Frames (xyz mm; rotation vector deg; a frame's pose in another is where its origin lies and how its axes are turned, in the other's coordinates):
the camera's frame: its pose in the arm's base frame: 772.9 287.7 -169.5 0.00 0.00 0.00
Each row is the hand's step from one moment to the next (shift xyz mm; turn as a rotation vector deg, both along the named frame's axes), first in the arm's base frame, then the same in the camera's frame.
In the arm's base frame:
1: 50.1 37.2 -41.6 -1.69 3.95 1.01
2: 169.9 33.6 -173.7 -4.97 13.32 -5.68
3: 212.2 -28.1 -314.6 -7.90 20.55 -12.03
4: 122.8 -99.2 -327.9 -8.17 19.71 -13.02
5: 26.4 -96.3 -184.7 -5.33 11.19 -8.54
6: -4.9 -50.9 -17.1 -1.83 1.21 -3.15
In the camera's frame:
1: 50.1 37.2 -41.6 -1.69 3.95 1.01
2: 169.9 33.6 -173.7 -4.97 13.32 -5.68
3: 212.2 -28.1 -314.6 -7.90 20.55 -12.03
4: 122.8 -99.2 -327.9 -8.17 19.71 -13.02
5: 26.4 -96.3 -184.7 -5.33 11.19 -8.54
6: -4.9 -50.9 -17.1 -1.83 1.21 -3.15

